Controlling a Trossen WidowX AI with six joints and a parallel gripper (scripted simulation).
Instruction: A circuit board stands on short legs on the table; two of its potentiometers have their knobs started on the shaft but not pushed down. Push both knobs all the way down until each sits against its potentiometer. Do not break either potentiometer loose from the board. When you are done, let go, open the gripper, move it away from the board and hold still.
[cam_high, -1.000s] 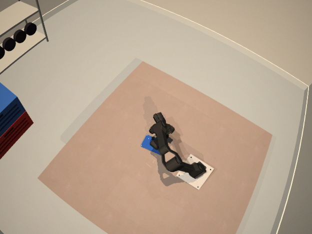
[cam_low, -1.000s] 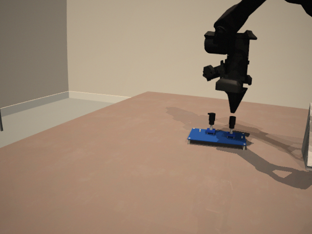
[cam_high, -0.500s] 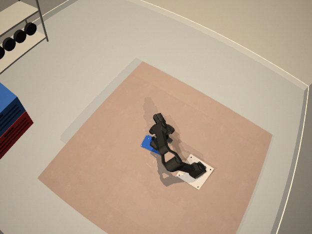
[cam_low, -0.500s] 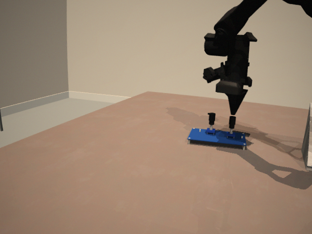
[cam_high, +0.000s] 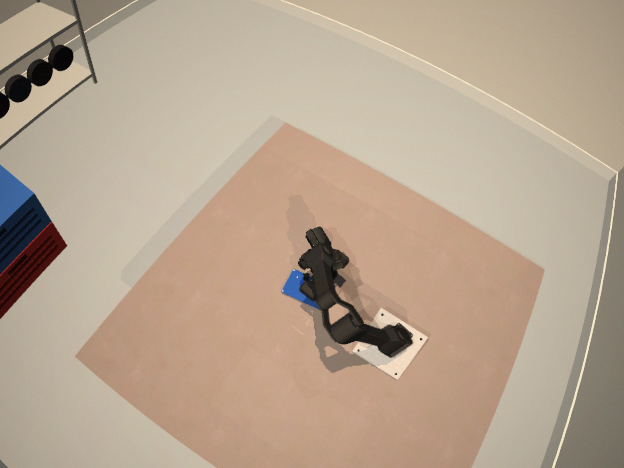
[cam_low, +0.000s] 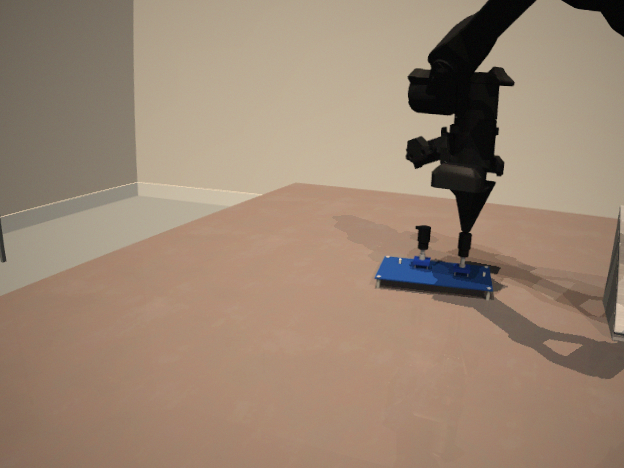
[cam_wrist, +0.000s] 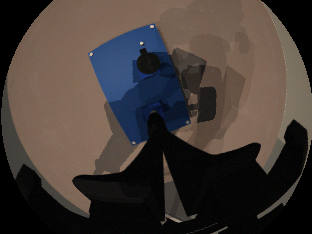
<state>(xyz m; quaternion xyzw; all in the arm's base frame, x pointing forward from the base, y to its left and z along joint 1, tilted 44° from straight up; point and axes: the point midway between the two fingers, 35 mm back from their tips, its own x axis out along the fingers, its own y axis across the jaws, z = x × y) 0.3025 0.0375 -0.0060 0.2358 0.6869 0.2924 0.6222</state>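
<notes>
Right now my gripper tip is 6 cm short of the black knob and 2 cm above it.
</notes>
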